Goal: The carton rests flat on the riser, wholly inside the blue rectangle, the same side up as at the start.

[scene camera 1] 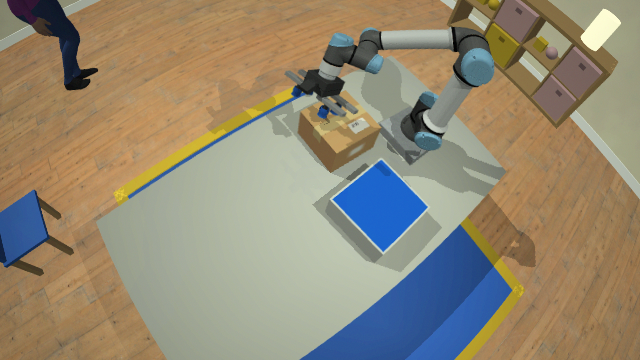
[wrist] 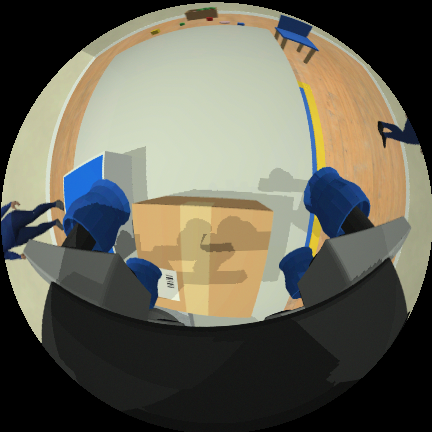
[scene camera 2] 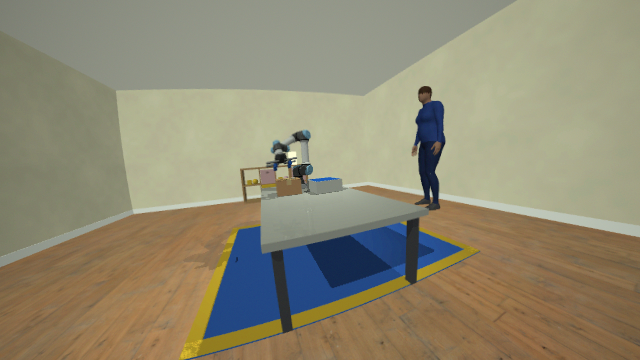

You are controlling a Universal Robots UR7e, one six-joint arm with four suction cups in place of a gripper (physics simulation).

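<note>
The brown carton point(scene camera 1: 340, 142) point(scene camera 2: 290, 187) point(wrist: 225, 265) stands flat on the grey table, with a tape strip and a white label on its upper face. The grey riser point(scene camera 1: 350, 229) point(scene camera 2: 325, 187) point(wrist: 118, 172) stands beside it, a small gap apart. Its top bears the blue rectangle point(scene camera 1: 380, 210) point(scene camera 2: 325, 179) point(wrist: 82, 180), which has nothing on it. My suction gripper point(scene camera 1: 316, 100) point(scene camera 2: 282, 165) point(wrist: 218, 242) is open and holds nothing; its blue cups hang above the carton, apart from its top. In the scene camera 1 view the gripper hides part of the carton's far side.
The arm's base plate point(scene camera 1: 400, 142) is on the table point(scene camera 1: 225, 225) point(scene camera 2: 340, 210), close to the carton and riser. A blue chair point(scene camera 1: 22, 230) point(wrist: 297, 39), a shelf unit point(scene camera 1: 565, 31) and a person in blue point(scene camera 2: 431, 125) stand away from the table. Another person point(scene camera 1: 70, 42) stands beyond the mat's yellow edge.
</note>
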